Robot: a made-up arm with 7 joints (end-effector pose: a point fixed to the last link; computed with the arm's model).
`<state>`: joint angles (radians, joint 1 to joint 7).
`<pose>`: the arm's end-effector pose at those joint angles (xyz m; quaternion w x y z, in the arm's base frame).
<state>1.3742 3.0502 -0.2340 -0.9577 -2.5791 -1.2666 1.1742</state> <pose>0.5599 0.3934 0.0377 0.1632 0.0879 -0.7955 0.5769</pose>
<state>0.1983 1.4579 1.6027 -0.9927 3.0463 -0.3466 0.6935</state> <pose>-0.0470 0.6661 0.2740 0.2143 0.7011 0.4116 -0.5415</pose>
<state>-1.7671 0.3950 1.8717 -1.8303 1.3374 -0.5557 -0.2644</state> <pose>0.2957 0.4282 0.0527 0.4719 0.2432 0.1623 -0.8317</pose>
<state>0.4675 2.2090 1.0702 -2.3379 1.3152 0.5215 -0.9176</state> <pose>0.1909 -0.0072 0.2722 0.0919 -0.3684 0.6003 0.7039</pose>
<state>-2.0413 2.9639 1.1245 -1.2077 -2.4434 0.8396 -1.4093</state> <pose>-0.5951 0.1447 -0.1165 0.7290 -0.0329 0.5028 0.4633</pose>
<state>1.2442 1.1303 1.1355 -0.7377 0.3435 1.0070 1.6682</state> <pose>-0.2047 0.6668 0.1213 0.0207 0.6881 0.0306 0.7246</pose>
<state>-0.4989 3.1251 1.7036 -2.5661 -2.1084 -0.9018 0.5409</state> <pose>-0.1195 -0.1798 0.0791 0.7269 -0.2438 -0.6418 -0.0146</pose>
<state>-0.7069 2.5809 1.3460 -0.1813 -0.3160 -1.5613 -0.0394</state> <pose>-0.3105 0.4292 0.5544 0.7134 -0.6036 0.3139 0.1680</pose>
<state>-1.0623 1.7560 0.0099 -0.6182 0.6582 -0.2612 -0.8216</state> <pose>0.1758 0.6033 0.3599 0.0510 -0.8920 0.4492 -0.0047</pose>
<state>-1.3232 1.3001 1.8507 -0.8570 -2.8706 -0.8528 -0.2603</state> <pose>0.1443 0.7100 0.1234 0.2095 0.8934 -0.1800 -0.3542</pose>
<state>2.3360 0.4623 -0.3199 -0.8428 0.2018 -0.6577 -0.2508</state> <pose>-0.5498 -0.0551 0.2795 0.9057 0.2274 0.2614 -0.2444</pose>
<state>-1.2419 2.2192 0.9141 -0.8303 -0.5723 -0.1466 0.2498</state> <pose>-0.2866 0.4437 0.4538 0.3856 -0.7965 0.3532 -0.3036</pose>
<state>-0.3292 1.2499 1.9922 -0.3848 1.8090 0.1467 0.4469</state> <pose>0.0076 0.7433 -0.0982 0.2550 0.4227 0.3930 -0.7758</pose>
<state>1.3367 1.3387 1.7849 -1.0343 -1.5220 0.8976 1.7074</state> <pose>-0.0456 0.6392 0.3163 0.2559 -0.9482 0.1846 -0.0375</pose>
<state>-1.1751 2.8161 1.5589 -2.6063 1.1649 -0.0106 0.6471</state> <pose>-0.1717 -0.0717 0.0018 0.5414 -0.1839 0.5045 0.6470</pose>
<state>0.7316 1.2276 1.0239 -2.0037 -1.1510 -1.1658 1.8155</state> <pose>0.1943 0.4134 0.1409 0.5265 0.2504 -0.6489 -0.4889</pose>
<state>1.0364 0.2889 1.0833 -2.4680 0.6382 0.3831 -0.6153</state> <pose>-0.0173 0.2778 0.0483 0.4186 0.7707 -0.4499 -0.1683</pose>
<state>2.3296 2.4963 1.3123 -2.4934 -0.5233 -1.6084 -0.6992</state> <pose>0.1724 0.0577 -0.1676 0.3682 0.5376 0.7579 0.0312</pose>
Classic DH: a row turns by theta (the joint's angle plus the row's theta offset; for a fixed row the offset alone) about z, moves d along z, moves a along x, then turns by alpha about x. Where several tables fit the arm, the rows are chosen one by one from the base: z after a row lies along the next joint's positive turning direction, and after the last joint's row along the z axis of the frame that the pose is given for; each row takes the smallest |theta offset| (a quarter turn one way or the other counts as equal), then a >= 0, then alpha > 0; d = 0 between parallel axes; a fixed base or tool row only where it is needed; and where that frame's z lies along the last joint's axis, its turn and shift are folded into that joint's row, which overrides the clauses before.
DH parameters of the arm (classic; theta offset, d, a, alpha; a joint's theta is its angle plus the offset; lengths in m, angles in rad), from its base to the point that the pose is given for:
base (fixed): 0 0.0265 0.015 -1.2217
joint 1: -1.5708 0.0597 0.0032 -1.5708
joint 2: 1.2217 -0.049 -0.004 1.5708
joint 3: 1.5708 -0.344 0.015 -1.5708
joint 4: 0 -0.005 -0.034 1.5708
joint 5: 0 -0.372 0.029 -1.5708
joint 6: 0 -0.014 0.004 1.5708
joint 7: -0.6137 0.029 0.002 0.6486
tool (fixed): 0.3134 -0.0125 0 0

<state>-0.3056 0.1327 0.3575 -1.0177 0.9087 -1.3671 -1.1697</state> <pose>0.4149 0.1997 -0.3799 0.1158 0.7933 -0.4974 0.3316</pose>
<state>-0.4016 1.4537 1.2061 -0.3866 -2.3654 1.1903 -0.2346</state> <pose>0.1266 0.7705 0.0601 0.2025 0.7132 0.6525 -0.1567</pose>
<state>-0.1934 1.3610 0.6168 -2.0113 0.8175 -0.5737 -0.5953</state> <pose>0.2166 0.2781 0.2447 0.3447 -0.4173 0.8391 0.0548</pose>
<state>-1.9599 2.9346 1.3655 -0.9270 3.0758 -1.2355 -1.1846</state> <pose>-0.5859 0.2212 -0.1633 0.5923 0.5949 0.3649 -0.4026</pose>
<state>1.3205 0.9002 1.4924 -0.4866 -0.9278 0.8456 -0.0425</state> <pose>-0.4449 0.5741 0.0936 0.3668 0.6115 0.6908 -0.1193</pose>
